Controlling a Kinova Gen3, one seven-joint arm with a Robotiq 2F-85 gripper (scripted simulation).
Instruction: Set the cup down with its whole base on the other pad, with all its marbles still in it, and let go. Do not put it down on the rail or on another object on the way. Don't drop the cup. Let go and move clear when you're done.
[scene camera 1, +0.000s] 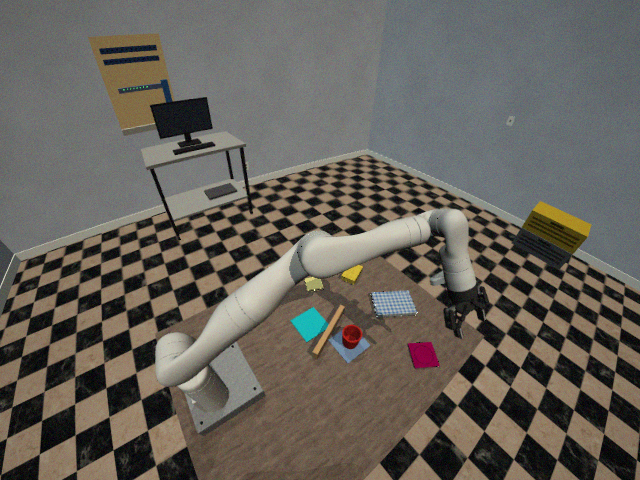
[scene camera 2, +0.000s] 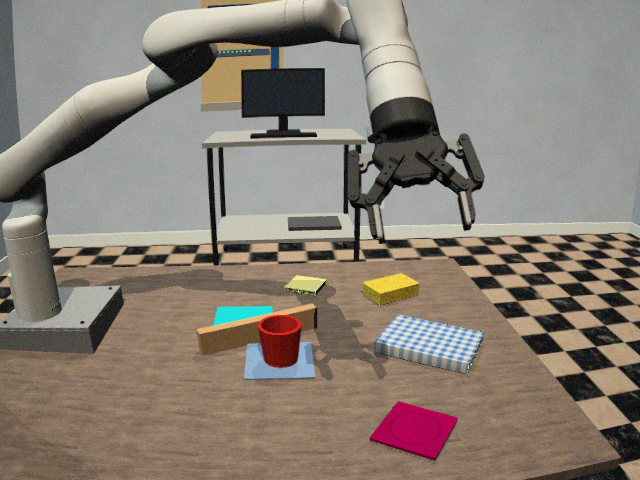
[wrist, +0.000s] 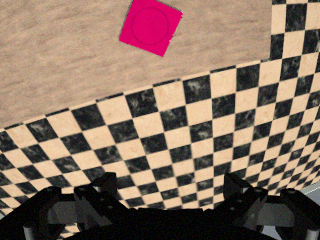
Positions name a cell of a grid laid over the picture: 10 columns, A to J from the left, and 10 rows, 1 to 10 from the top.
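Observation:
A red cup (scene camera 2: E8) and a tan wooden rail (scene camera 2: D8) are visible. The red cup is out of frame in the wrist view. My gripper (scene camera 2: G5) is visible too, also in scene camera 1 (scene camera 1: H7) and in the wrist view (wrist: F8).

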